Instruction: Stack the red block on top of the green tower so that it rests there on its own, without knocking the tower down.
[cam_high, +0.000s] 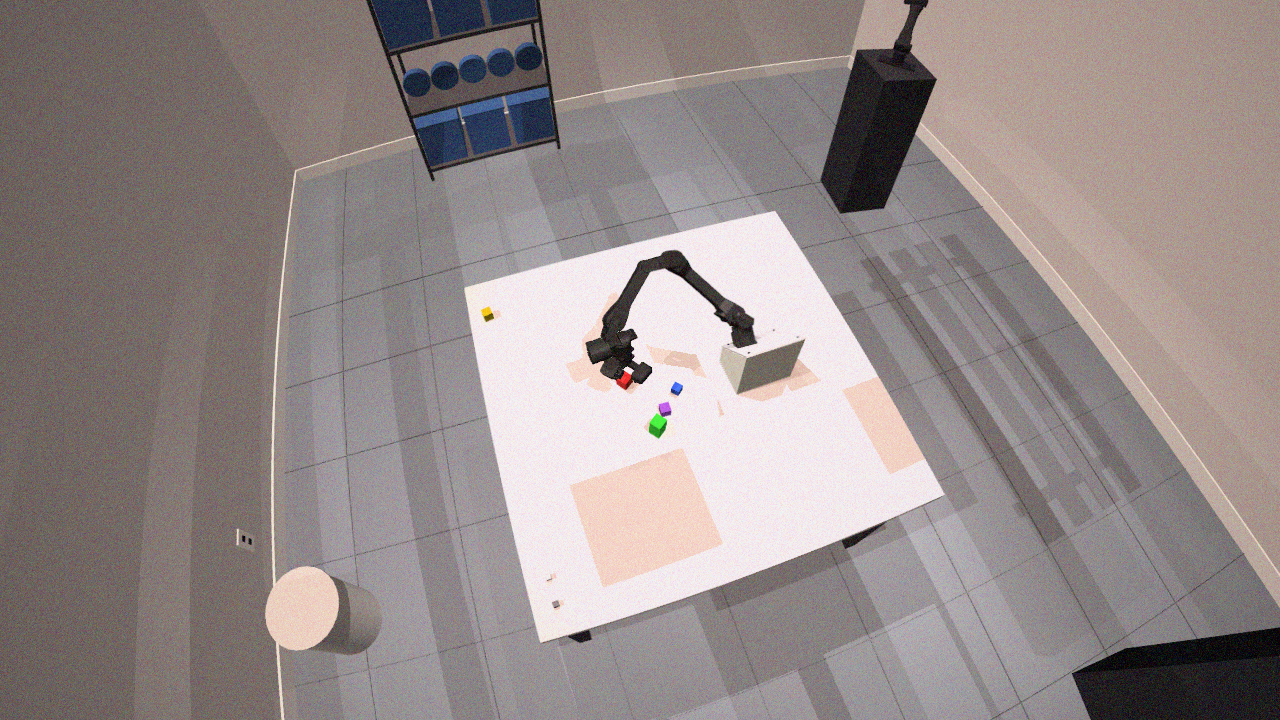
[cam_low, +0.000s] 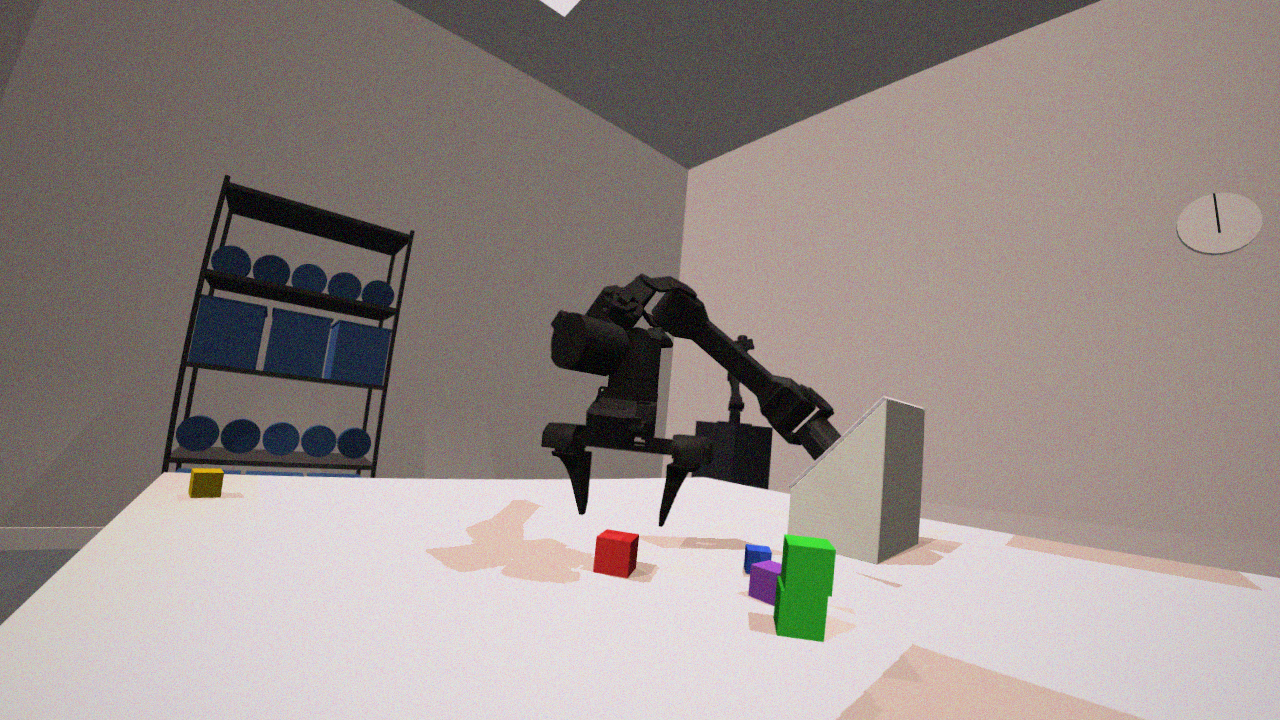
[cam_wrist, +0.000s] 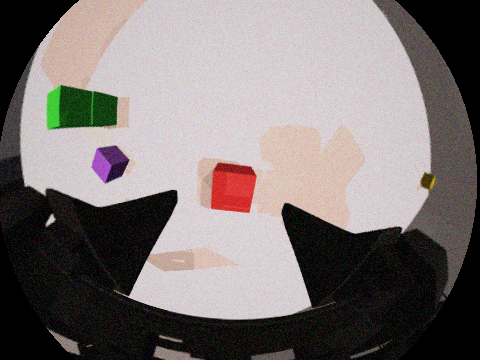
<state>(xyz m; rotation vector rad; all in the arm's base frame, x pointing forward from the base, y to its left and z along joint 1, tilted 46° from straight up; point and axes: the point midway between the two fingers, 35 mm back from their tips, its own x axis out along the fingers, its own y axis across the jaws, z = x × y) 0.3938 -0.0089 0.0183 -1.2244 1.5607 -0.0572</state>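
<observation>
My gripper tip is 4 cm above the red block. Round my gripper tip: blue block 16 cm behind, 6 cm to the left, 4 cm below; yellow block 44 cm ahead, 38 cm to the right, 4 cm below; purple block 13 cm to the left, 10 cm behind, 4 cm below.
</observation>
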